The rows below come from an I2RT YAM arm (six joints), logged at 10 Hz.
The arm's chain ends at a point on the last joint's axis. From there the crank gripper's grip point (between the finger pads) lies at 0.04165 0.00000 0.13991 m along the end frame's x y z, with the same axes.
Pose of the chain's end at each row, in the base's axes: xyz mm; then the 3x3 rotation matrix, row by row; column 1 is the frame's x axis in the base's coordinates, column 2 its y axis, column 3 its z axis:
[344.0 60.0 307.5], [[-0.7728 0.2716 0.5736], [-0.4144 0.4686 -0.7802], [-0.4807 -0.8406 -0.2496]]
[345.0 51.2 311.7], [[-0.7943 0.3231 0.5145], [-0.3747 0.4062 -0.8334], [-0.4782 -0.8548 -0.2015]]
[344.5 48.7 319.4], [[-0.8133 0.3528 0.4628], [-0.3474 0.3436 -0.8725], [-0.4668 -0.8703 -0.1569]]
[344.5 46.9 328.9], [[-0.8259 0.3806 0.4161], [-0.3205 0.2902 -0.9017], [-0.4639 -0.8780 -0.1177]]
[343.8 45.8 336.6], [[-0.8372 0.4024 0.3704], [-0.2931 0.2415 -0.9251], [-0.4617 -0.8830 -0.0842]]
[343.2 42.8 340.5], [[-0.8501 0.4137 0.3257], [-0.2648 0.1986 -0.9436], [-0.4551 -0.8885 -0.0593]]
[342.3 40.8 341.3], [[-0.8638 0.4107 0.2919], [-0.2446 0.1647 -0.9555], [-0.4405 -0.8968 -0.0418]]
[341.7 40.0 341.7], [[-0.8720 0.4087 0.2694], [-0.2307 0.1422 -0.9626], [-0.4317 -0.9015 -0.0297]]
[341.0 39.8 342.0], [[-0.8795 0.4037 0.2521], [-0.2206 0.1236 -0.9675], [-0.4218 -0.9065 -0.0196]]
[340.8 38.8 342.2], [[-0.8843 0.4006 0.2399], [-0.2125 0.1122 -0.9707], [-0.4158 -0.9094 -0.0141]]
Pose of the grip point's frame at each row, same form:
[392.1 -66.4 252.6], [[-0.7728 0.2716 0.5736], [-0.4144 0.4686 -0.7802], [-0.4807 -0.8406 -0.2496]]
[383.9 -81.0 263.6], [[-0.7943 0.3231 0.5145], [-0.3747 0.4062 -0.8334], [-0.4782 -0.8548 -0.2015]]
[375.4 -87.8 278.0], [[-0.8133 0.3528 0.4628], [-0.3474 0.3436 -0.8725], [-0.4668 -0.8703 -0.1569]]
[368.3 -92.6 293.1], [[-0.8259 0.3806 0.4161], [-0.3205 0.2902 -0.9017], [-0.4639 -0.8780 -0.1177]]
[360.8 -95.8 305.6], [[-0.8372 0.4024 0.3704], [-0.2931 0.2415 -0.9251], [-0.4617 -0.8830 -0.0842]]
[353.4 -100.2 313.2], [[-0.8501 0.4137 0.3257], [-0.2648 0.1986 -0.9436], [-0.4551 -0.8885 -0.0593]]
[347.2 -103.1 317.1], [[-0.8638 0.4107 0.2919], [-0.2446 0.1647 -0.9555], [-0.4405 -0.8968 -0.0418]]
[343.1 -104.3 319.6], [[-0.8720 0.4087 0.2694], [-0.2307 0.1422 -0.9626], [-0.4317 -0.9015 -0.0297]]
[339.6 -104.8 321.7], [[-0.8795 0.4037 0.2521], [-0.2206 0.1236 -0.9675], [-0.4218 -0.9065 -0.0196]]
[337.5 -105.9 322.9], [[-0.8843 0.4006 0.2399], [-0.2125 0.1122 -0.9707], [-0.4158 -0.9094 -0.0141]]

